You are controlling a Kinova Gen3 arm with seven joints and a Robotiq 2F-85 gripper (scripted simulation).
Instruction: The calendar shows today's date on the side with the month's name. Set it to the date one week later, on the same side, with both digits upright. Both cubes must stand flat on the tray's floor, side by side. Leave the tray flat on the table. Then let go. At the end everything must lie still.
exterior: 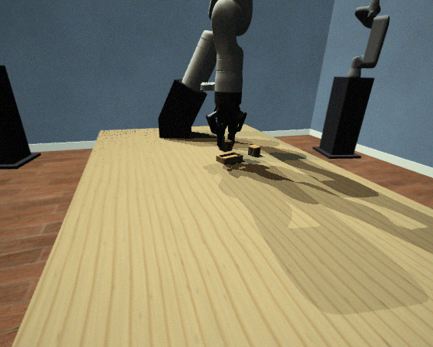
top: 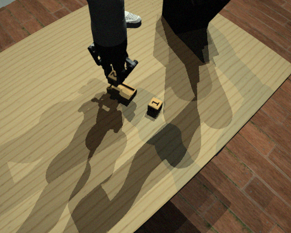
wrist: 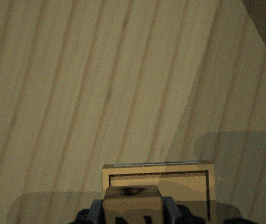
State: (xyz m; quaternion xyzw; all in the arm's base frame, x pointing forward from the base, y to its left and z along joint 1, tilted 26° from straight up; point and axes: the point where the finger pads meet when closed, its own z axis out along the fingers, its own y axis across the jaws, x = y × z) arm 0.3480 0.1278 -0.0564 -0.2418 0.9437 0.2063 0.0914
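My hand is 1 cm past the wooden tray, 2 cm to the right of it and 6 cm above it. Also, from my hand: cube: 1 cm below.
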